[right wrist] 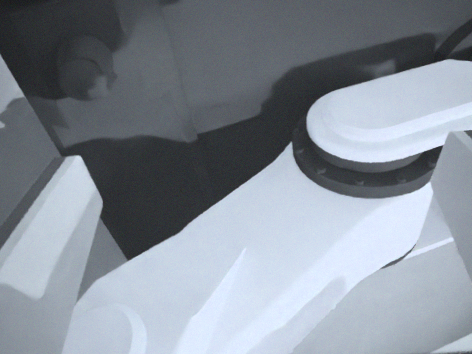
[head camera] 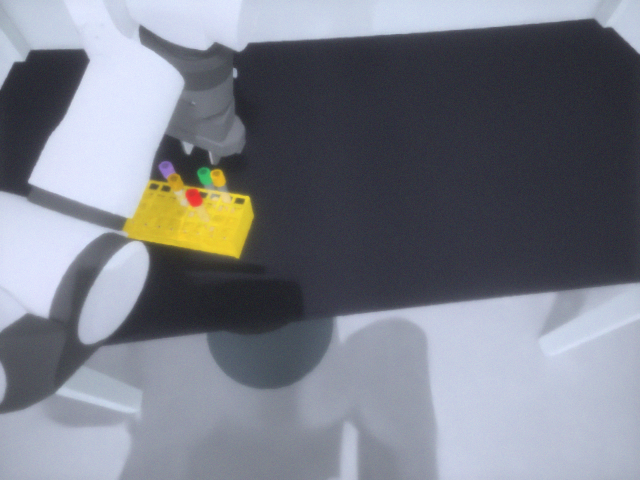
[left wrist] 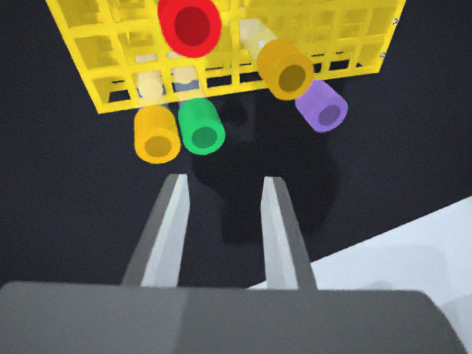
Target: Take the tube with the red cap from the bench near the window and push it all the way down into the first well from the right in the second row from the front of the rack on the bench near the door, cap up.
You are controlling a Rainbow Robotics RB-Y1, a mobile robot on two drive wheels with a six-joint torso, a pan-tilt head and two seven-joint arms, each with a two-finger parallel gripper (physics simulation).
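Places are measured from the robot's base along level axes (x ahead, y left, z up), in millimetres.
Pixels of known places: left gripper, fingertip midpoint: [head camera: 202, 154] [left wrist: 225, 190]; right gripper, fingertip midpoint: [right wrist: 261, 168].
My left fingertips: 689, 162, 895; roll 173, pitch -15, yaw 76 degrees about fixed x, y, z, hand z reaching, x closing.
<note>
For each thing: its top centre in the pictures, then the offset to it from my left fingertips, as dx, dy, dz. Level surfaces: height alone.
- red-capped tube, top centre: [left wrist: 187, 34] [head camera: 193, 192] -64, +6, -13
- yellow rack, top centre: [left wrist: 253, 13] [head camera: 182, 207] -45, +45, -76
- green-capped tube, top centre: [left wrist: 202, 140] [head camera: 204, 171] -22, -2, -13
- purple-capped tube, top centre: [left wrist: 331, 118] [head camera: 164, 164] -10, +59, -13
- dark bench top, surface height: dz -133
The red-capped tube [head camera: 194, 197] [left wrist: 191, 27] stands cap up in a yellow rack [head camera: 244, 232] [left wrist: 241, 91] on a dark bench top. It sits nearer the middle of the rack than the green-capped and right-hand orange-capped tubes, as seen in the head view. My left gripper [head camera: 200, 155] [left wrist: 225, 190] is partly open with nothing between its fingers. It hangs beyond the rack's far edge in the head view, beside the caps and apart from them. My right gripper [right wrist: 261, 168] is wide open and empty, with a white robot part showing behind its fingers. Which bench this is cannot be told.
A green-capped tube [head camera: 205, 176] [left wrist: 202, 126], two orange-capped tubes, one at the right [head camera: 218, 177] [left wrist: 157, 134] and one at the left [head camera: 175, 181] [left wrist: 285, 70], and a purple-capped tube [head camera: 166, 168] [left wrist: 322, 106] stand close around. The dark bench top [head camera: 439, 155] extends right of the rack.
</note>
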